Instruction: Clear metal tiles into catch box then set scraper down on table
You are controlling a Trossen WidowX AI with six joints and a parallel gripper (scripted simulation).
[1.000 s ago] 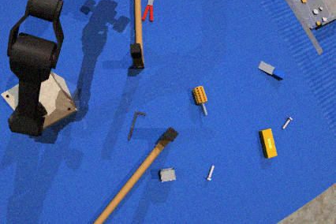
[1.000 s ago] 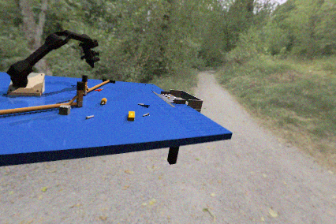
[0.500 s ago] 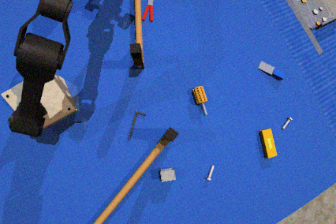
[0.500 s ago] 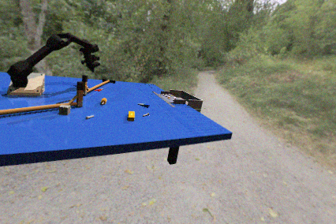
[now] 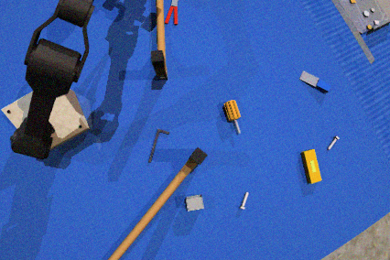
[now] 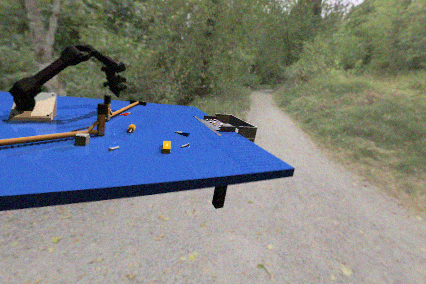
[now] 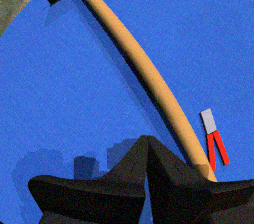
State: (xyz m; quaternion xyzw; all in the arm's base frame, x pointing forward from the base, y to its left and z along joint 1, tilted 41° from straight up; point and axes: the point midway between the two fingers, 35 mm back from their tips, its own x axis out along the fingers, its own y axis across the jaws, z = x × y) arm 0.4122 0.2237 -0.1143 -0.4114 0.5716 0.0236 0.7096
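The long scraper lies 5 cm ahead of my gripper tip, 3 cm below it and 1 cm to the right of it. From my gripper tip the other things lie so: black hex key 42 cm to the right, 16 cm behind, 9 cm below; then red-handled tool 10 cm to the right, 9 cm below, 5 cm ahead; then orange-handled tool 45 cm to the right, 8 cm below, 4 cm ahead.
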